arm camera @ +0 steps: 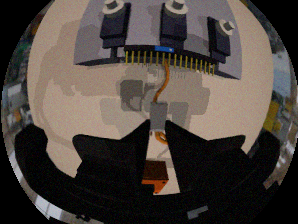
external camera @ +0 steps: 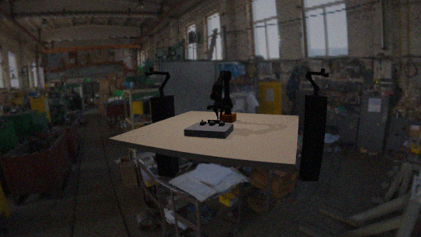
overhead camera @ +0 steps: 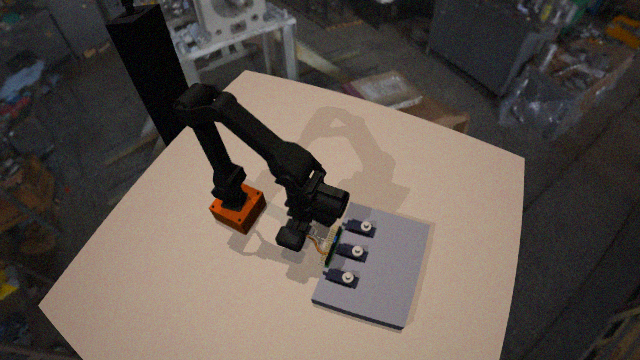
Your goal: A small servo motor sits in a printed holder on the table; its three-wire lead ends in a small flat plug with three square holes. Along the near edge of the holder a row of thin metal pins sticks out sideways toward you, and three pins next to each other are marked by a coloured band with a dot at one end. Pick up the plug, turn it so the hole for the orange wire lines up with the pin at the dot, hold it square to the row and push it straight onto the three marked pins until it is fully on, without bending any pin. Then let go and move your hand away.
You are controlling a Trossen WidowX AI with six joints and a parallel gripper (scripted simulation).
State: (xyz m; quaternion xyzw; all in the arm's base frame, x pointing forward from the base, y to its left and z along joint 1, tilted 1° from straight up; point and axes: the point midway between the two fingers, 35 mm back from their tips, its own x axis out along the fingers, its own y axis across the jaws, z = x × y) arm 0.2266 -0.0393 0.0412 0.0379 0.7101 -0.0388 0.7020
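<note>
My gripper tip is 8 cm short of the blue band and 1 cm to the left of it. The rest, counted from my gripper tip: grey holder: 24 cm ahead, 4 cm to the right, 5 cm below.
</note>
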